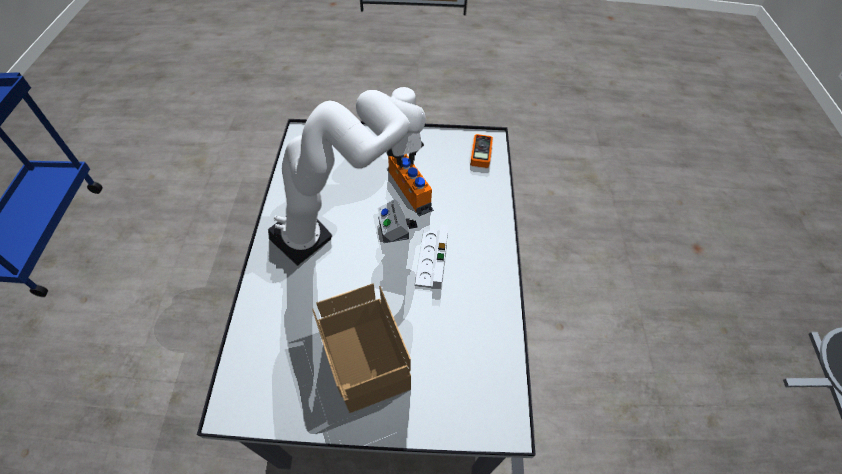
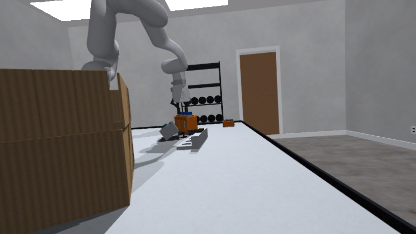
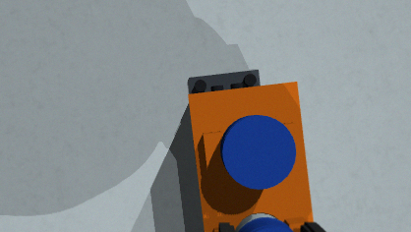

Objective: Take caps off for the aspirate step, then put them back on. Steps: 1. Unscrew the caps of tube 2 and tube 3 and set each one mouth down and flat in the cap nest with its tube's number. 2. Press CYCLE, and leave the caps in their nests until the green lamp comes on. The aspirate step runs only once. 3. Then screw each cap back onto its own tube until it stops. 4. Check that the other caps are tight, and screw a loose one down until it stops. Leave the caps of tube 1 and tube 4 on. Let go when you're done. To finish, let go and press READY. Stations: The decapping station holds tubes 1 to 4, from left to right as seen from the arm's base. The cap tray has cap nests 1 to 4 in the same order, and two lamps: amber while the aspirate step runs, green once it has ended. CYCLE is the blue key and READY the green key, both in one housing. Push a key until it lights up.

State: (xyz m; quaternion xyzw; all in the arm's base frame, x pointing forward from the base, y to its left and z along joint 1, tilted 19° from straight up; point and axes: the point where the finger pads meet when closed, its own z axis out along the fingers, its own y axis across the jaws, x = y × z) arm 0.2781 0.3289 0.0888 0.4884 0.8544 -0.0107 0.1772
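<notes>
The blue cap is 10 mm below my hand. Round my hand: green key: 30 mm behind, 230 mm to the right, 60 mm below; then blue key: 40 mm behind, 190 mm to the right, 60 mm below; then grey key housing: 20 mm behind, 210 mm to the right, 80 mm below.
</notes>
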